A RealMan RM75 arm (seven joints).
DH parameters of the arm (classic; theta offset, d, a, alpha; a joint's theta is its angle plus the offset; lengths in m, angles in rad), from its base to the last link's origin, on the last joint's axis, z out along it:
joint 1: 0 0.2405 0 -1.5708
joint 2: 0 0 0 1.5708
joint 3: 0 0.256 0 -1.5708
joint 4: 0 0 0 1.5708
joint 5: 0 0.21 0 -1.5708
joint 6: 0 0 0 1.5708
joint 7: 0 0.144 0 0
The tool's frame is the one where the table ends.
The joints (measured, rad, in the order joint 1, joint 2, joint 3, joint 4, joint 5, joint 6, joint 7), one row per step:
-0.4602 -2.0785 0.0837 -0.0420 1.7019 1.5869 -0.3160
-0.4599 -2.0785 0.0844 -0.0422 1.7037 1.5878 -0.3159
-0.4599 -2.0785 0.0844 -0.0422 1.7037 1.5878 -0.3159
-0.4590 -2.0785 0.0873 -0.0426 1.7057 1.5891 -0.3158
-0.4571 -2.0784 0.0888 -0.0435 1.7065 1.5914 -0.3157
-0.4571 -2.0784 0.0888 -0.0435 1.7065 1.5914 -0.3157
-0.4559 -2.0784 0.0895 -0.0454 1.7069 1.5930 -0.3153
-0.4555 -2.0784 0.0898 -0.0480 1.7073 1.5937 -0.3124
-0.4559 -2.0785 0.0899 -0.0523 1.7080 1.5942 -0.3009
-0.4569 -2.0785 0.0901 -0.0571 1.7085 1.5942 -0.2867
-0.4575 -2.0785 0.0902 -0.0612 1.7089 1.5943 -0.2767
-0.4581 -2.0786 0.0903 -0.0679 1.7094 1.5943 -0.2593
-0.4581 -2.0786 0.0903 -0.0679 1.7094 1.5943 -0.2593
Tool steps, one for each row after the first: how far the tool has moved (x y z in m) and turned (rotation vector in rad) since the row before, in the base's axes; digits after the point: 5 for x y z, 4 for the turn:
0.00015 -0.00030 -0.00027 -0.0016 0.0005 -0.0017
0.00000 0.00000 0.00000 0.0000 0.0000 0.0000
0.00015 -0.00067 -0.00056 -0.0035 0.0011 -0.0026
-0.00013 -0.00087 -0.00021 -0.0013 -0.0007 -0.0011
0.00000 0.00000 0.00000 0.0000 0.0000 0.0000
0.00007 -0.00064 -0.00033 -0.0010 -0.0016 -0.0006
0.00026 -0.00038 -0.00046 0.0001 0.0001 -0.0009
0.00069 -0.00029 -0.00080 0.0038 0.0056 -0.0030
0.00083 -0.00011 -0.00087 0.0050 0.0076 -0.0036
0.00065 -0.00017 -0.00072 0.0032 0.0047 -0.0024
0.00095 -0.00037 -0.00120 0.0059 0.0084 -0.0035
0.00000 0.00000 0.00000 0.0000 0.0000 0.0000

